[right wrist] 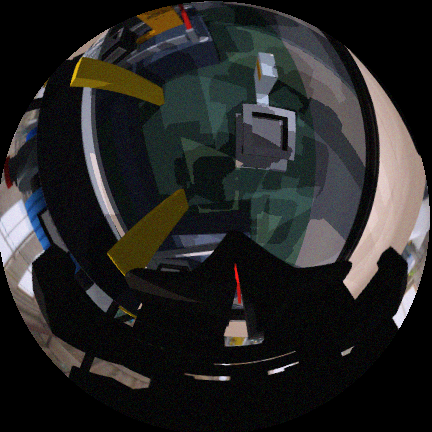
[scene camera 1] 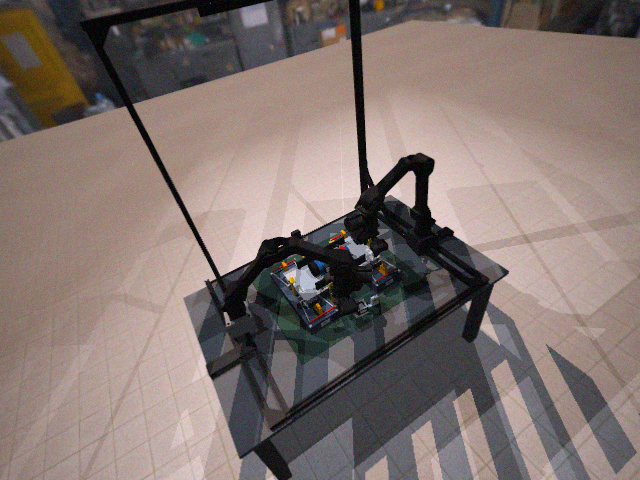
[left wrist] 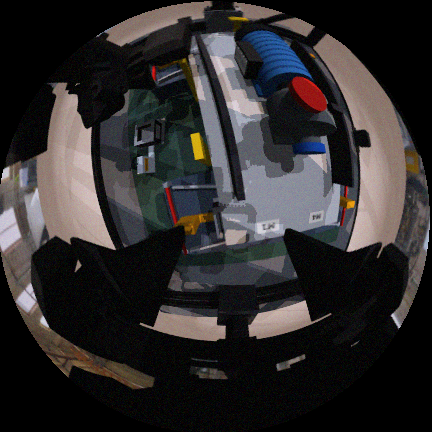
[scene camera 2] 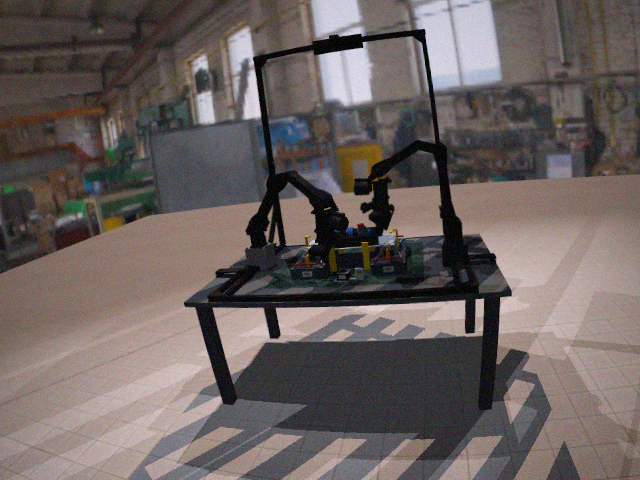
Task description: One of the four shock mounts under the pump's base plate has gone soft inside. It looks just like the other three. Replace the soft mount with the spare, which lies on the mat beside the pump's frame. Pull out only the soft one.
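Note:
The pump, with its blue ribbed motor [left wrist: 278, 60] [scene camera 1: 320, 265] and red cap [left wrist: 308, 95], sits on a grey base plate [left wrist: 282, 189] [scene camera 1: 308, 282] marked M1 and M4. Dark mounts with red edges and yellow tabs sit at its corners; two show in the left wrist view [left wrist: 189, 201] [left wrist: 169, 74]. The spare mount [right wrist: 266, 137] [left wrist: 149, 132] [scene camera 1: 366, 303], a grey square block, lies on the green mat [right wrist: 193, 120] [scene camera 1: 318, 343]. My left gripper [left wrist: 236, 232] [scene camera 1: 366, 233] [scene camera 2: 380, 219] is open and empty above the plate's M1 end. My right gripper [right wrist: 233, 235] [scene camera 1: 347, 297] [scene camera 2: 323, 248] is shut and empty, low at the frame's front edge, near the spare.
Yellow bars [right wrist: 116, 80] [right wrist: 149, 233] of the pump's frame stand close to the right gripper. A small grey piece with a yellow stripe [right wrist: 266, 70] [left wrist: 146, 164] lies on the mat beyond the spare. A tall black gantry [scene camera 2: 339, 44] rises at the table's back edge.

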